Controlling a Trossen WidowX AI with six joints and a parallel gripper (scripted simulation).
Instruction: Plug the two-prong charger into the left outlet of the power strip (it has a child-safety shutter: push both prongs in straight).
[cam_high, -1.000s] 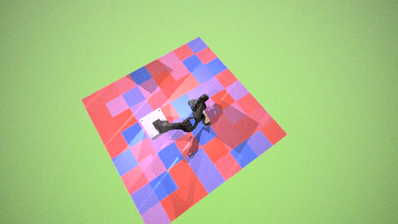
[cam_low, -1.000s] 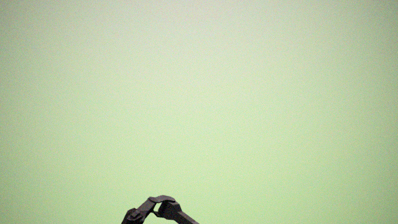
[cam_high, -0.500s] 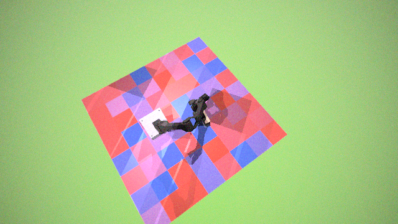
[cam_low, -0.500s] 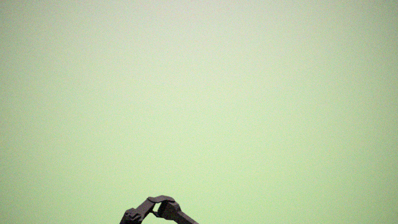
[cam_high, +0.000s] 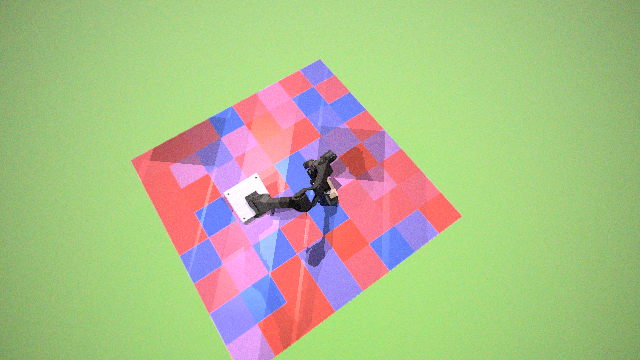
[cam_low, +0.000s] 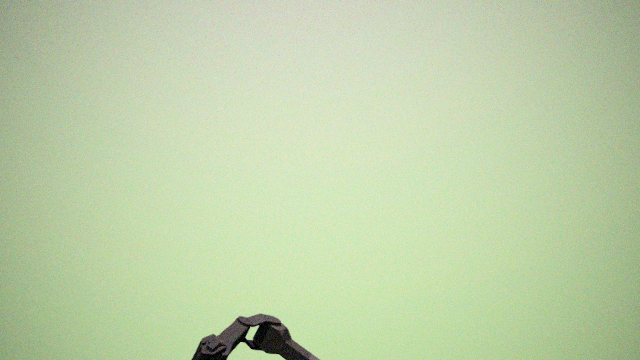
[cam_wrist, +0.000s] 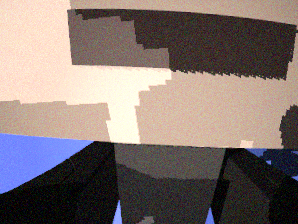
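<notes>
Now: gripper tip 20 mm short of the grey charger and 10 mm below it.
</notes>
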